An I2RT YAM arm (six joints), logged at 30 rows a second.
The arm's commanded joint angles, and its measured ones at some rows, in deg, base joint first. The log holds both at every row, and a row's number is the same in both.
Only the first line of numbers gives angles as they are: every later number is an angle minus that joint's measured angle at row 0.
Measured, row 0:
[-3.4, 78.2, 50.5, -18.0, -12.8, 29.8]
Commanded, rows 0 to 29:
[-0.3, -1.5, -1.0, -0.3, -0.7, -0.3]
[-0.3, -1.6, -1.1, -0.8, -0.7, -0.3]
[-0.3, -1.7, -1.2, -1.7, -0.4, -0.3]
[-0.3, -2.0, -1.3, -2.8, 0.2, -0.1]
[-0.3, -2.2, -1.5, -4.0, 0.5, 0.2]
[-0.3, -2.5, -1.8, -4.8, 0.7, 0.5]
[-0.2, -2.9, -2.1, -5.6, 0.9, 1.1]
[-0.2, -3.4, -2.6, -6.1, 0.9, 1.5]
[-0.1, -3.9, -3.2, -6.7, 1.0, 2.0]
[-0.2, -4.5, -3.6, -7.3, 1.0, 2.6]
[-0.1, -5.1, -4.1, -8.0, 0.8, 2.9]
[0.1, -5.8, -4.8, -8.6, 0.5, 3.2]
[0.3, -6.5, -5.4, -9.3, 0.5, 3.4]
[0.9, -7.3, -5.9, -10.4, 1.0, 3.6]
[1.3, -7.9, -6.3, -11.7, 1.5, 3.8]
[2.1, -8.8, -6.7, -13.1, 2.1, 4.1]
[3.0, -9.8, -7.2, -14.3, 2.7, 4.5]
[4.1, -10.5, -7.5, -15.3, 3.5, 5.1]
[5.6, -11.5, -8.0, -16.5, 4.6, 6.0]
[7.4, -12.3, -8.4, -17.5, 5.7, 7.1]
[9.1, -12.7, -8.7, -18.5, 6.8, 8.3]
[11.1, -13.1, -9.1, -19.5, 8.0, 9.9]
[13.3, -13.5, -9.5, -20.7, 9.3, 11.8]
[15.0, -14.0, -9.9, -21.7, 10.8, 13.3]
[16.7, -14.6, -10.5, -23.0, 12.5, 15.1]
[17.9, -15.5, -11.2, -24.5, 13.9, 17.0]
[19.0, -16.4, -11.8, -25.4, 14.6, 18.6]
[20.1, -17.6, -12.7, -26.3, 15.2, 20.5]
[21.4, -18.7, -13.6, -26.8, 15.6, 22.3]
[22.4, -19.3, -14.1, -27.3, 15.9, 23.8]
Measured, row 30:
[20.6, -17.3, -12.9, -22.4, 11.4, 16.9]
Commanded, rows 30 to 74:
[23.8, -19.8, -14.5, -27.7, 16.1, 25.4]
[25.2, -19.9, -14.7, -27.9, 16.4, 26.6]
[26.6, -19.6, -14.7, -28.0, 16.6, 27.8]
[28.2, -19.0, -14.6, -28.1, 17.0, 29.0]
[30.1, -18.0, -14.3, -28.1, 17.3, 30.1]
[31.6, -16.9, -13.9, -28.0, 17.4, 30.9]
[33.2, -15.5, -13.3, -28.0, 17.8, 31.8]
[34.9, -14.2, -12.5, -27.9, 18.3, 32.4]
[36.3, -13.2, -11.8, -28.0, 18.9, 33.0]
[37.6, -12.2, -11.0, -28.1, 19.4, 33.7]
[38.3, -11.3, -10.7, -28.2, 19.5, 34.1]
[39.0, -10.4, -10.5, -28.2, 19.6, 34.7]
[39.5, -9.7, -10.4, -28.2, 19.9, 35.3]
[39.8, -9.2, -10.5, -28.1, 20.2, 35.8]
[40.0, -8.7, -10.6, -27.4, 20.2, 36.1]
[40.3, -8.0, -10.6, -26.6, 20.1, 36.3]
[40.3, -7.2, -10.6, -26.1, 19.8, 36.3]
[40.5, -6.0, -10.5, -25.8, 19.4, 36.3]
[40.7, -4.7, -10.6, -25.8, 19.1, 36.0]
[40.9, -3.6, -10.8, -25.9, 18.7, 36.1]
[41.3, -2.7, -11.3, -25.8, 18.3, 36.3]
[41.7, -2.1, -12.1, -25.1, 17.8, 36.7]
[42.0, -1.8, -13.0, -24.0, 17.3, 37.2]
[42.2, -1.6, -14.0, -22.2, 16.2, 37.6]
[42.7, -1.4, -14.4, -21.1, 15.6, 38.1]
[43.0, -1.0, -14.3, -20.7, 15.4, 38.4]
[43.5, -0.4, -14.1, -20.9, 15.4, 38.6]
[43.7, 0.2, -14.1, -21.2, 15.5, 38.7]
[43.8, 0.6, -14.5, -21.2, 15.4, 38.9]
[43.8, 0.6, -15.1, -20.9, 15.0, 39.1]
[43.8, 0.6, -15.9, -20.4, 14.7, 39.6]
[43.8, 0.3, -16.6, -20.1, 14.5, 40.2]
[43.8, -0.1, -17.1, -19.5, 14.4, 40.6]
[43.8, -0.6, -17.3, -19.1, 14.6, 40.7]
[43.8, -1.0, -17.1, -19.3, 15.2, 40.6]
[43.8, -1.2, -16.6, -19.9, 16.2, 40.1]
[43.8, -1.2, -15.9, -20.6, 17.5, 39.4]
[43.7, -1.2, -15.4, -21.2, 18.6, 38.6]
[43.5, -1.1, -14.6, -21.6, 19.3, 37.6]
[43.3, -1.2, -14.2, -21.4, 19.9, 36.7]
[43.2, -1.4, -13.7, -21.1, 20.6, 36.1]
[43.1, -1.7, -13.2, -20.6, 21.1, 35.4]
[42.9, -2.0, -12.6, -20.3, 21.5, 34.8]
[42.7, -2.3, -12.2, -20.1, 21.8, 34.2]
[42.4, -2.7, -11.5, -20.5, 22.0, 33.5]
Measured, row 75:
[42.9, -1.9, -13.7, -20.5, 19.1, 36.1]
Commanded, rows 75 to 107:
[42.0, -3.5, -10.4, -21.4, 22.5, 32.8]
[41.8, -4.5, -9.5, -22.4, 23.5, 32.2]
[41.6, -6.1, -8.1, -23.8, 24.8, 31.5]
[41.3, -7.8, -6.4, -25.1, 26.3, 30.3]
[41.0, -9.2, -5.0, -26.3, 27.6, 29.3]
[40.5, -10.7, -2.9, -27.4, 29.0, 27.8]
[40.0, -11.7, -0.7, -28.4, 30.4, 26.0]
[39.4, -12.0, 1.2, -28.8, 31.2, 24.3]
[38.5, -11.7, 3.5, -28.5, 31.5, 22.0]
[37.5, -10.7, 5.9, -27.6, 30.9, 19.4]
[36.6, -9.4, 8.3, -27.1, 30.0, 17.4]
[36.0, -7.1, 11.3, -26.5, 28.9, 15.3]
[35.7, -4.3, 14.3, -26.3, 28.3, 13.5]
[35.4, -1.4, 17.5, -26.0, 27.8, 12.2]
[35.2, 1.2, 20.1, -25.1, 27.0, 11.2]
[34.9, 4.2, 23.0, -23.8, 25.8, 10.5]
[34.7, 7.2, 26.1, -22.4, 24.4, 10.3]
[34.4, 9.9, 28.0, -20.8, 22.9, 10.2]
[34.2, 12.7, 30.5, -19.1, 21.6, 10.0]
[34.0, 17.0, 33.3, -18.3, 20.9, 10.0]
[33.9, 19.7, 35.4, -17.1, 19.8, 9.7]
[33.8, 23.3, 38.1, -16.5, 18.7, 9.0]
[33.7, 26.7, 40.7, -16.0, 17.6, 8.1]
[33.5, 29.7, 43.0, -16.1, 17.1, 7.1]
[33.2, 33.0, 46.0, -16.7, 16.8, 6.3]
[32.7, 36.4, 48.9, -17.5, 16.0, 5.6]
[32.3, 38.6, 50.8, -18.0, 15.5, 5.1]
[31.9, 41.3, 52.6, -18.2, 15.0, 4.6]
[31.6, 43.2, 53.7, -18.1, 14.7, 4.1]
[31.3, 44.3, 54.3, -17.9, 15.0, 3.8]
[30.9, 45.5, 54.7, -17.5, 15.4, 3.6]
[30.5, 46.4, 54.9, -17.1, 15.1, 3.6]
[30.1, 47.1, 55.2, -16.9, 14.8, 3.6]
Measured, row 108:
[31.3, 46.8, 53.0, -17.4, 15.4, 5.4]
